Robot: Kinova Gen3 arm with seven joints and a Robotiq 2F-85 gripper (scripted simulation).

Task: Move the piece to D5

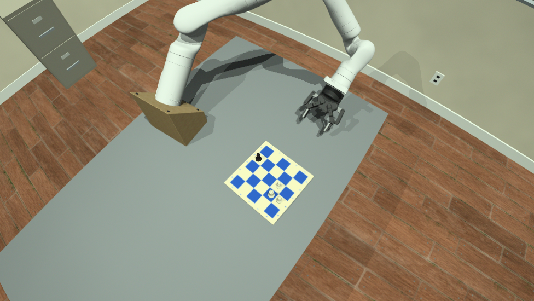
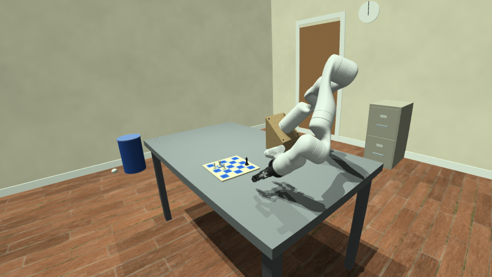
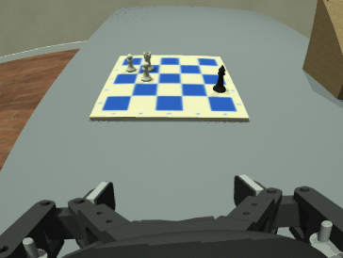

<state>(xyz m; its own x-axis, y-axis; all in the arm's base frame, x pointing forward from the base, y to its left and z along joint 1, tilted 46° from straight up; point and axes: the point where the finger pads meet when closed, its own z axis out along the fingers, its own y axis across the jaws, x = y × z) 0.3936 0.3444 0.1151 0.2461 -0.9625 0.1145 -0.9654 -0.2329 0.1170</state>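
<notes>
Now: the black pawn 7 cm behind my hand, 23 cm to the right of it and 3 cm below it. Round my hand: chessboard (2 cm ahead, 26 cm to the right, 5 cm below).
</notes>
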